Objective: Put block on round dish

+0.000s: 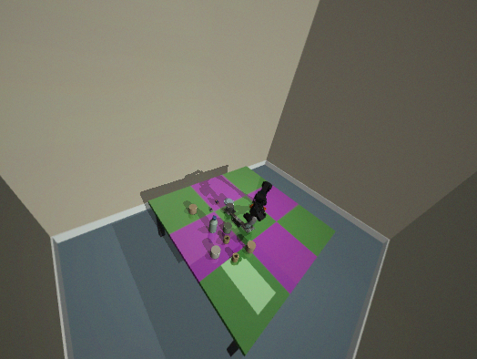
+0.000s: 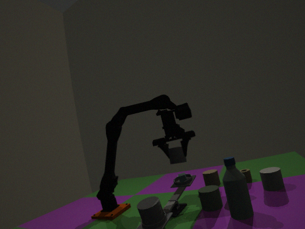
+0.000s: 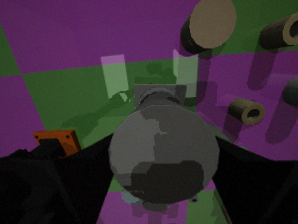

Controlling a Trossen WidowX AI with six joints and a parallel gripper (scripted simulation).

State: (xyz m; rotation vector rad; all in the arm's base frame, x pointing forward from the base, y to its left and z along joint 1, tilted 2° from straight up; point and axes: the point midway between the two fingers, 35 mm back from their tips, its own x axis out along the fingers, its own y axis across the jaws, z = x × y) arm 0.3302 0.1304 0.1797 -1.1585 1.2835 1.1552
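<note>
The light-blue block is 8 cm below my gripper tip and 1 cm to the right of it. Also, from my gripper tip: small balance: 13 cm to the right, 13 cm below, 1 cm behind; then grey-green cylinder: 14 cm to the right, 14 cm below, 11 cm ahead; then blue-capped bottle: 23 cm ahead, 20 cm to the right, 6 cm below.
</note>
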